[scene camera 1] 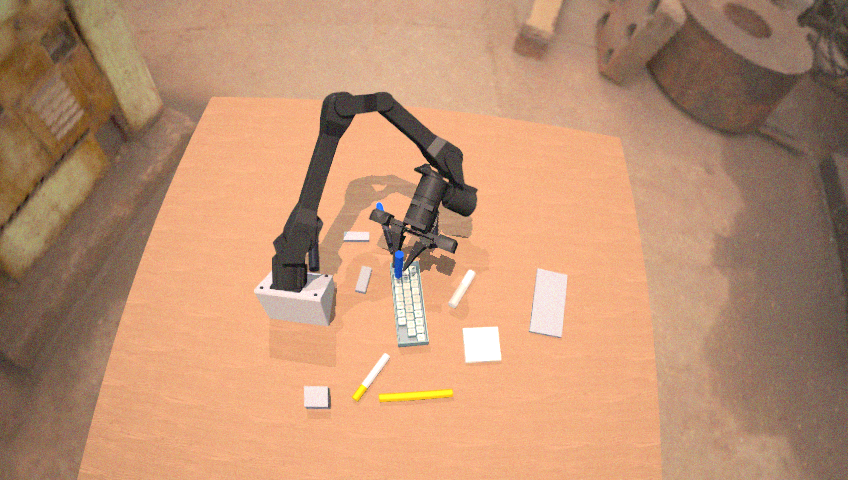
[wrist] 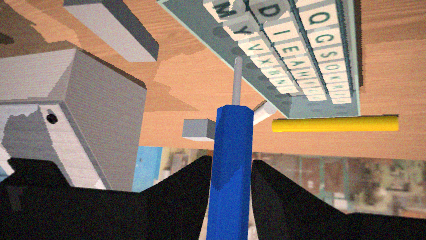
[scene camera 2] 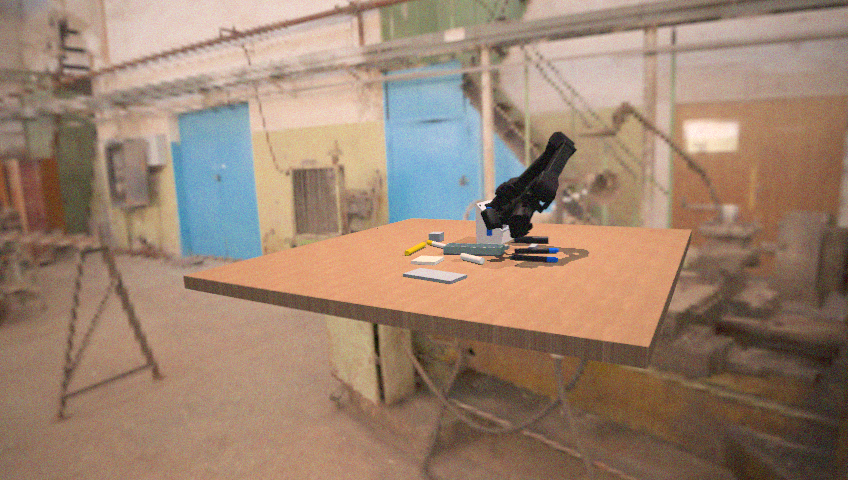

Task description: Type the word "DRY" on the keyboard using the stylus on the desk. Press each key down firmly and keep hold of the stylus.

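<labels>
The gripper is visible in scene camera 2 (489, 227), and also in the wrist view and scene camera 1. For the gripper, (wrist: 181, 199) and (scene camera 1: 402, 244) are the same spot.
</labels>
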